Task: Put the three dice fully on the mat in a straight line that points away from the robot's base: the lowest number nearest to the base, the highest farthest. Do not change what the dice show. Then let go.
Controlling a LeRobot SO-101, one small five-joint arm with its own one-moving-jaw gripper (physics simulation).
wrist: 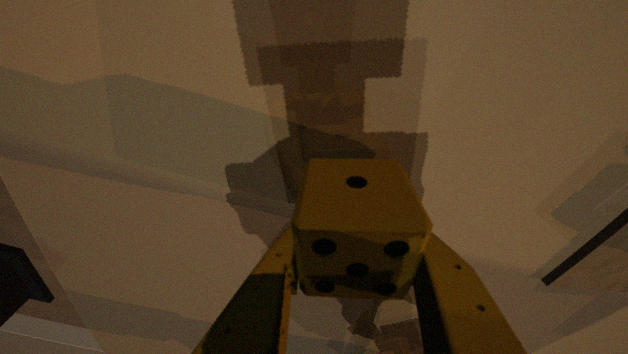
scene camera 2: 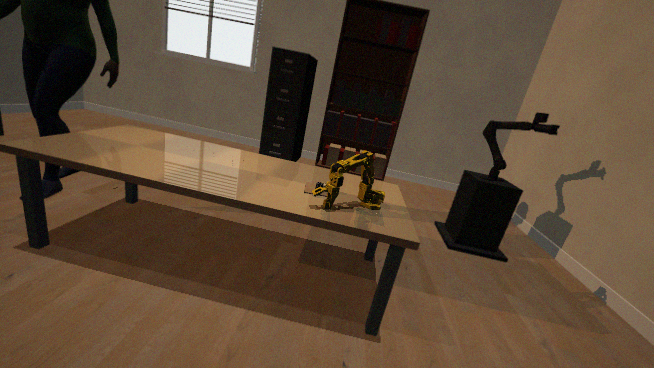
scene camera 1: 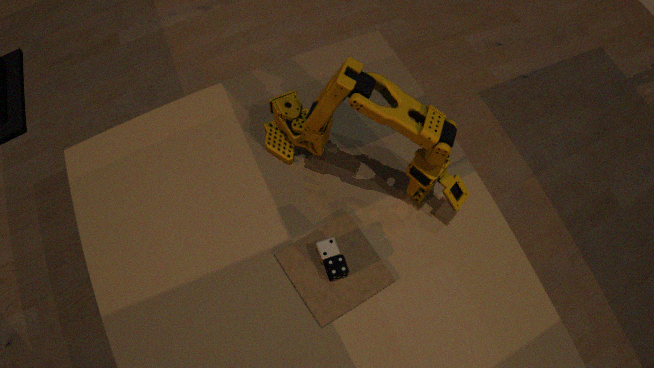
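Seen in the pictures: hand, tool point: (wrist: 304, 238) (scene camera 2: 330, 206) (scene camera 1: 421, 181); arm's base, link origin: (scene camera 2: 365, 203) (scene camera 1: 299, 146).
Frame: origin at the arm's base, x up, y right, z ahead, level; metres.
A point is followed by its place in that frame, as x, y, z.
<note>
A yellow die (wrist: 361, 200) {0.023, -0.153, 0.181} shows one pip on top and five on the side facing the wrist camera. My gripper (scene camera 1: 416, 200) (scene camera 2: 327, 205) {0.013, -0.158, 0.154} (wrist: 359, 267) {0.013, -0.158, 0.154} is shut on it, with the jaws against its two sides, off the mat. The gripper hides this die in scene camera 1. The mat (scene camera 1: 320, 310) {0.004, 0.091, 0.277} is a thin brown square. On it, a white die (scene camera 1: 329, 247) {0.034, 0.039, 0.198} shows two on top and a black die (scene camera 1: 335, 267) {0.034, 0.044, 0.230} shows four. These two stand close together, the white one nearer to the robot's base, the black one farther.
The robot's base (scene camera 1: 280, 142) {0.017, 0.031, -0.012} stands on the table (scene camera 1: 165, 200) {0.000, 0.257, -0.002} (scene camera 2: 125, 155) {0.000, -0.088, 1.112}, above the mat in scene camera 1. A person (scene camera 2: 57, 55) is beyond the table's far left end. A dark arm on a pedestal (scene camera 2: 482, 215) stands on the floor to the right.
</note>
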